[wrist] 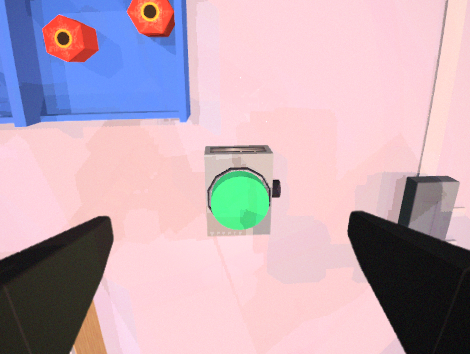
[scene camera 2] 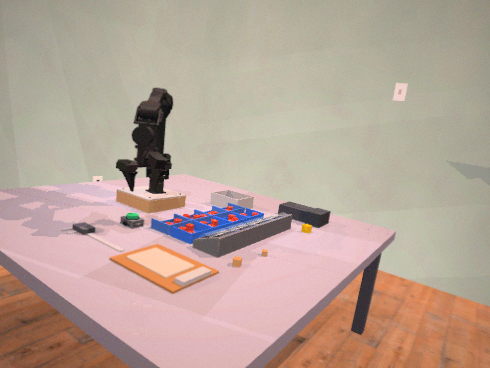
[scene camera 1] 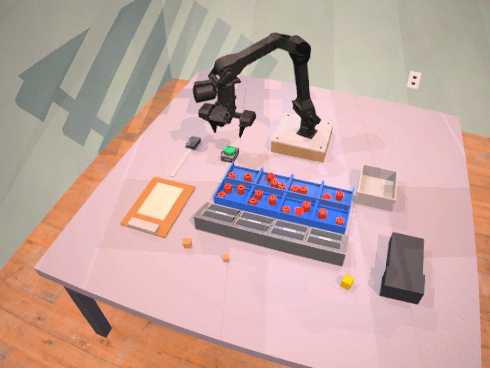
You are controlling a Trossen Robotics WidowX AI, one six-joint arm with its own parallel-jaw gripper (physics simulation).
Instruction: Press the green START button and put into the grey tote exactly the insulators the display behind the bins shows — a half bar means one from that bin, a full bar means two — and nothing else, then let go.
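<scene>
My gripper point(scene camera 1: 228, 133) point(scene camera 2: 146, 186) point(wrist: 232, 225) is open and empty, above the green START button point(scene camera 1: 229, 150) point(scene camera 2: 132, 216) point(wrist: 240, 201). In the wrist view the button lies between the fingertips, a little ahead of them. The blue bins point(scene camera 1: 300, 224) point(scene camera 2: 181, 236) point(wrist: 125, 90) stand in two rows and hold red insulators, such as one insulator point(scene camera 1: 272, 200) point(wrist: 70, 40). The long grey display point(scene camera 1: 270, 238) point(scene camera 2: 250, 237) lies behind the bins; its bars are not readable. The grey tote point(scene camera 1: 375, 201) point(scene camera 2: 242, 201) stands beyond the far end of the bins; no insulator shows inside in scene camera 1.
A black box point(scene camera 1: 404, 267) point(scene camera 2: 304, 215), a yellow cube point(scene camera 1: 347, 281) point(scene camera 2: 306, 228) and two small orange cubes point(scene camera 1: 187, 243) point(scene camera 2: 264, 253) lie around the display. An orange board point(scene camera 1: 187, 196) point(scene camera 2: 120, 260), a pale strip point(scene camera 1: 180, 164) and a dark plug point(scene camera 1: 193, 142) point(scene camera 2: 83, 228) point(wrist: 429, 207) are also on the table.
</scene>
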